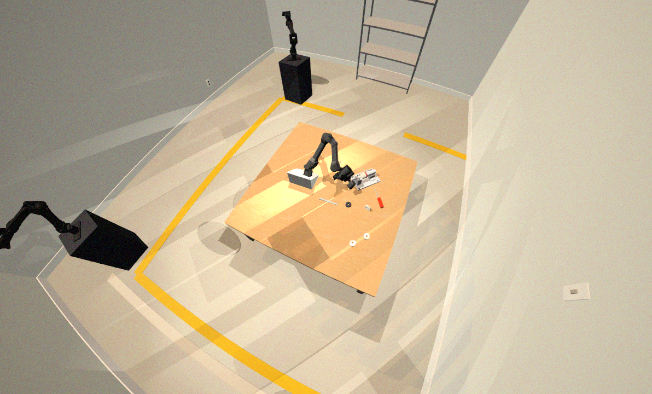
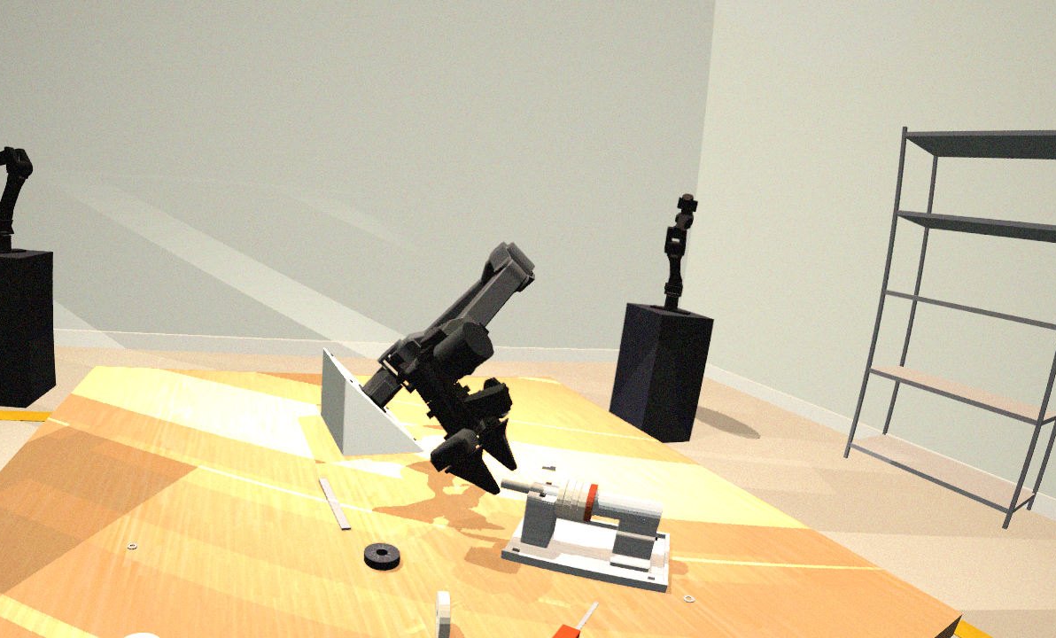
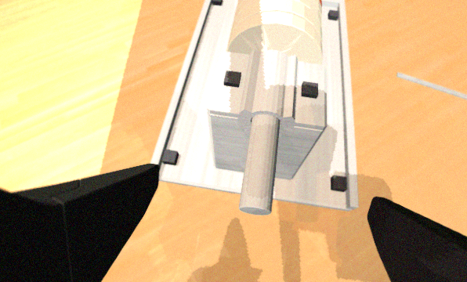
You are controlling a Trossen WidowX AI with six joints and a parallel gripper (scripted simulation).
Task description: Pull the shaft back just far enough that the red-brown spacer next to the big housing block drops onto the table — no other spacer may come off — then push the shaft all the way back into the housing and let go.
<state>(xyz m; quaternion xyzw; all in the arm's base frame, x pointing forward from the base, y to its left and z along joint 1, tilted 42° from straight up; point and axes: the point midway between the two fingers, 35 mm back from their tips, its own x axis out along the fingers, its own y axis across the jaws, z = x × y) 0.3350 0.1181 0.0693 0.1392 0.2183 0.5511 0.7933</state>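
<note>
The grey shaft lies 40 mm ahead of my gripper tip, 70 mm to the left of it and 10 mm below it. The rest, counted from my gripper tip: red-brown spacer: 70 mm ahead, 100 mm to the left, 10 mm below; then white ring: 220 mm ahead, 140 mm to the right, 60 mm below; then black ring: 60 mm ahead, 190 mm to the right, 80 mm below.
</note>
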